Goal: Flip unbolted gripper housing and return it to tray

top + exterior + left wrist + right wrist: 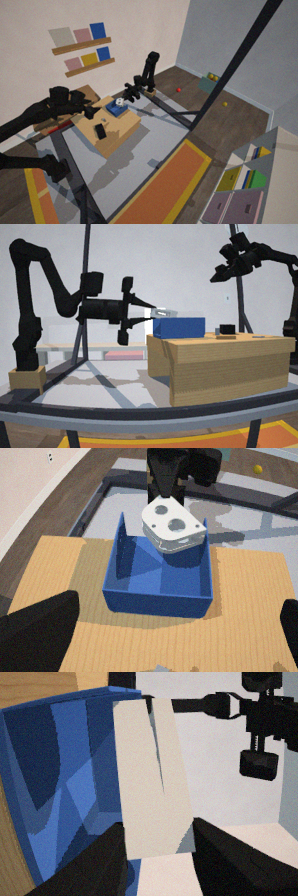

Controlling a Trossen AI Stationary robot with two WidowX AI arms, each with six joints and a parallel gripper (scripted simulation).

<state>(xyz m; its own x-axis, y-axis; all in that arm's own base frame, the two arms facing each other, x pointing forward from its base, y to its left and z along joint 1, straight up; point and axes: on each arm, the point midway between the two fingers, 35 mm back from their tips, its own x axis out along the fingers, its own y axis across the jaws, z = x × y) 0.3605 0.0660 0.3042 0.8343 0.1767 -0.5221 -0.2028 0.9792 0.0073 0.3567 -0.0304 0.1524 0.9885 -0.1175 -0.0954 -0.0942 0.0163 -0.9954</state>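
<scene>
The blue tray is 10 mm ahead of my right hand, 120 mm to the left of it and 50 mm below it. Also, from my right hand: wooden block (10 mm ahead, 220 mm to the left, 130 mm below).
</scene>
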